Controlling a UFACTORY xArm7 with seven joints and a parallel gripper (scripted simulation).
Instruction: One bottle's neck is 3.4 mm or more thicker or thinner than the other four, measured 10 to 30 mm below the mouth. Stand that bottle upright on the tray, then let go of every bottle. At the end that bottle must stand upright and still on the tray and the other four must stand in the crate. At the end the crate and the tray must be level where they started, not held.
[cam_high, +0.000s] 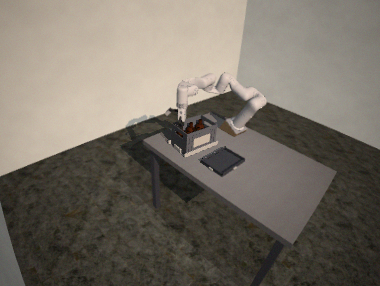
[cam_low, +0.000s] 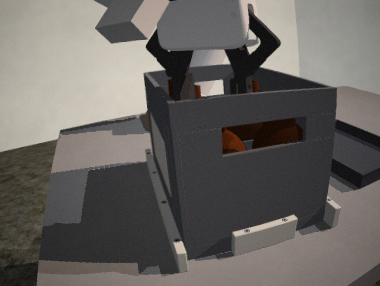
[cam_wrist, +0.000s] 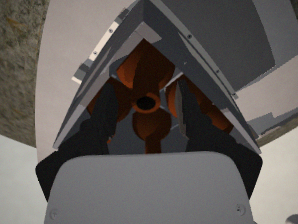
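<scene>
Now: hand 80 mm past the dark grey crate, 80 mm above it and 50 mm to the right of it. From my hand the other things lie so: dark flat tray: 340 mm to the left, 150 mm below, 80 mm behind; glass bottle: 180 mm behind, 80 mm below, 20 mm to the left.
</scene>
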